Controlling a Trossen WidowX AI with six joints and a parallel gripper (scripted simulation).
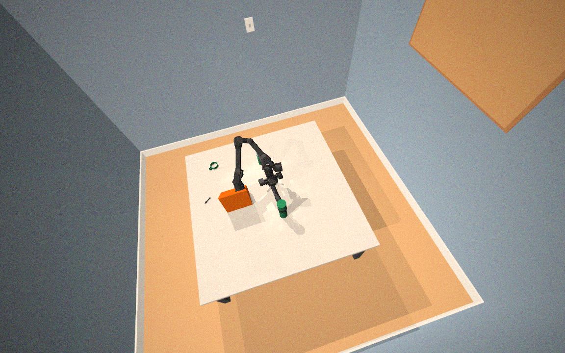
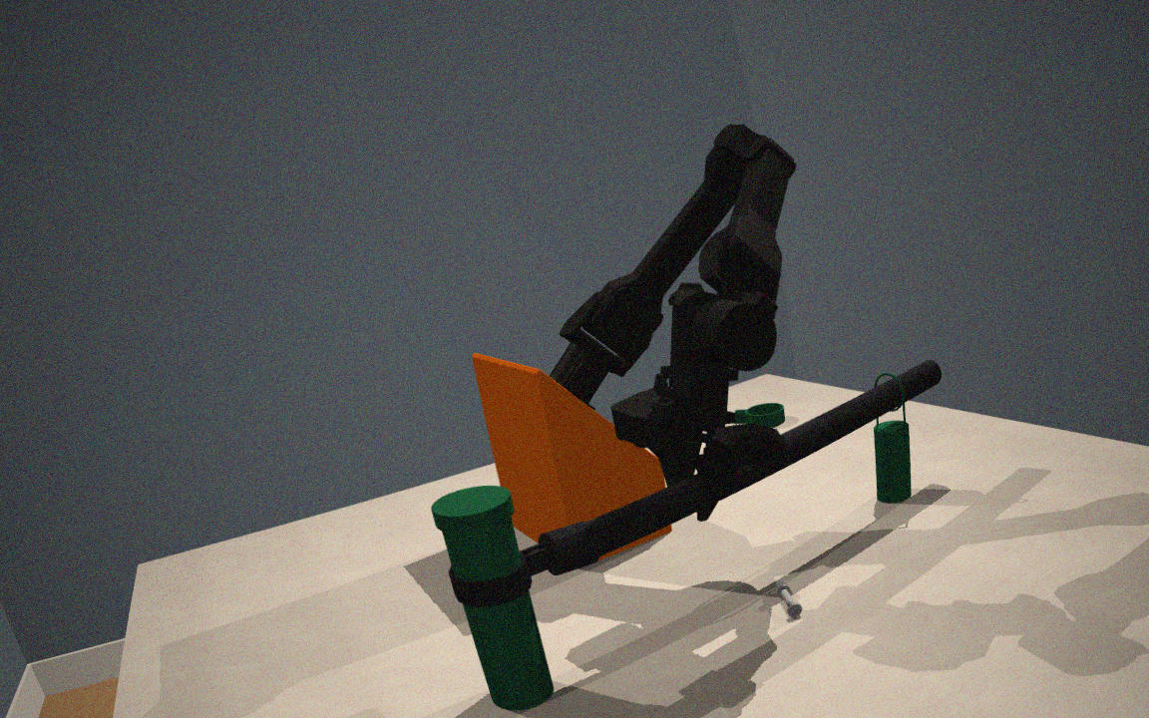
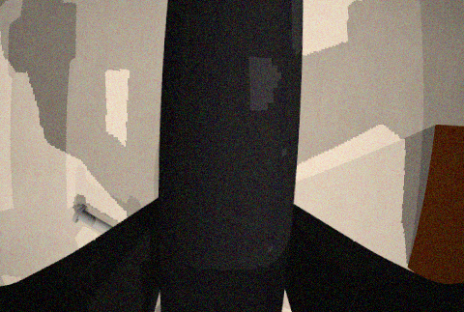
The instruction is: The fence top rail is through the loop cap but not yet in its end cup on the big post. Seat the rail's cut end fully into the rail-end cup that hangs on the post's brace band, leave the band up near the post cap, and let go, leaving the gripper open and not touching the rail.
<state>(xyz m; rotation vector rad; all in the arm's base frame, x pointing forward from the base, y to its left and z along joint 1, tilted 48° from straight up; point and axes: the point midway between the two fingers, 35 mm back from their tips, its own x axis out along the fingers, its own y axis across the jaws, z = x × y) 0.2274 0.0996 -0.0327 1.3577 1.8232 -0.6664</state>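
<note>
The small grey bolt is 6 cm ahead of my gripper tip, 7 cm to the left of it and 10 cm below it. Also, from my gripper tip: green band (50 cm behind, 37 cm to the left, 10 cm below); then small green post (7 cm behind, 32 cm to the left).
</note>
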